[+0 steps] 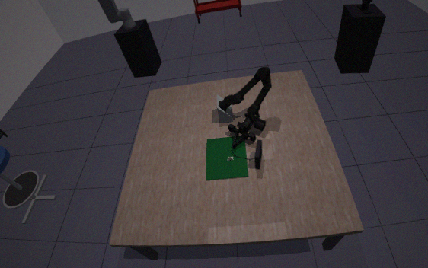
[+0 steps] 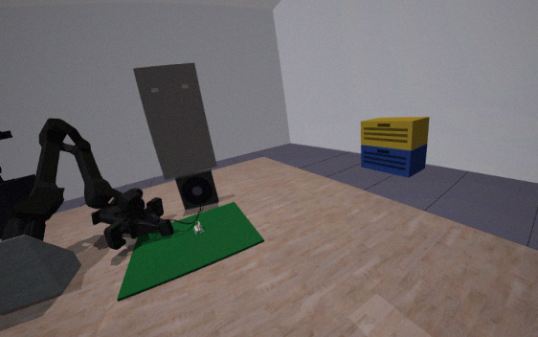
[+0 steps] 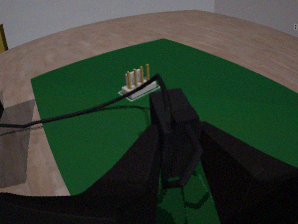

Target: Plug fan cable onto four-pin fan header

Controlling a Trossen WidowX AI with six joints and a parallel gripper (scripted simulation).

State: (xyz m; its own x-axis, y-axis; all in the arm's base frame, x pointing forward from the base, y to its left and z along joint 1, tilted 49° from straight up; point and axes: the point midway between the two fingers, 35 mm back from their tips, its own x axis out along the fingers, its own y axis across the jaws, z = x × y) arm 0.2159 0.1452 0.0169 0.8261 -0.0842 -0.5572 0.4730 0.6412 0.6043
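Right now my gripper tip is 10 mm short of the black plug and 10 mm above it. The rest, counted from my gripper tip: black fan (100 mm ahead, 130 mm to the left, 30 mm above); green board (80 mm ahead, 50 mm to the right, 50 mm below).
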